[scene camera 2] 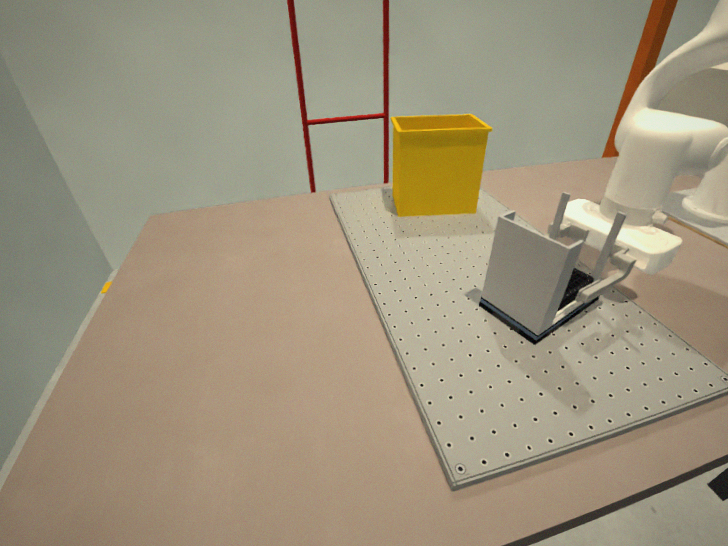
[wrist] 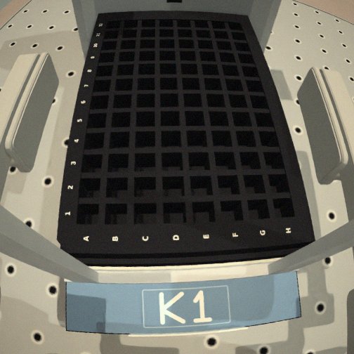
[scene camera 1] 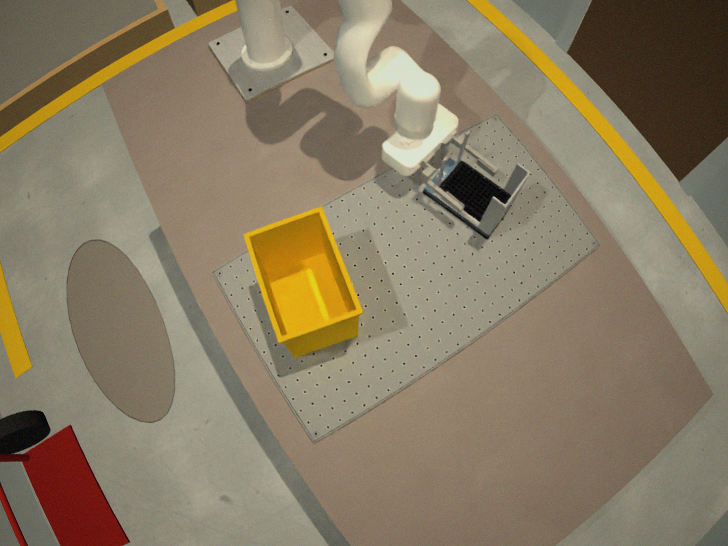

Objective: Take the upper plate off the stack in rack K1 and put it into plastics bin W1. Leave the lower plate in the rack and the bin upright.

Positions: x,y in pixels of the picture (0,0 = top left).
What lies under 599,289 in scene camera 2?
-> My gripper.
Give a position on a black plate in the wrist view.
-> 179,153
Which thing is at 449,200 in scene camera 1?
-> My gripper.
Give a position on a black plate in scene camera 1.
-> At 474,190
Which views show the yellow plastics bin W1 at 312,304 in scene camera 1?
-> Scene camera 2 and scene camera 1 only.
